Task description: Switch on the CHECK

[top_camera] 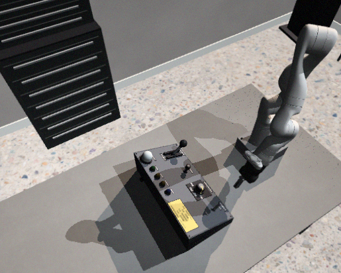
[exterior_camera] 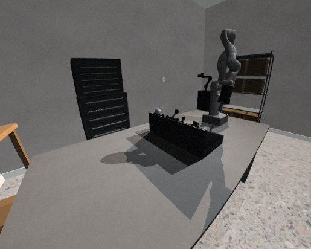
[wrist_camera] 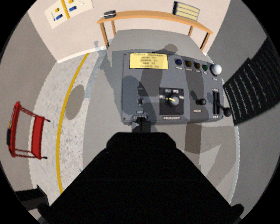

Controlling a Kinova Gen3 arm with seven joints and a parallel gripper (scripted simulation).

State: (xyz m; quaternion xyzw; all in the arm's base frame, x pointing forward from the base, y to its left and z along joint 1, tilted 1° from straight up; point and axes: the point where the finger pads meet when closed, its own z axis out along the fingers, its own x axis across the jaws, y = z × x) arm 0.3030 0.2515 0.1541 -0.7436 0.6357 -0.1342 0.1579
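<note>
My hand is 12 cm above the small switch, 10 cm short of it and 2 cm to the right of it. Round my hand: dark console: 16 cm ahead, 15 cm to the right, 14 cm below; then ball-topped lever: 34 cm to the right, 14 cm ahead, 11 cm below.
</note>
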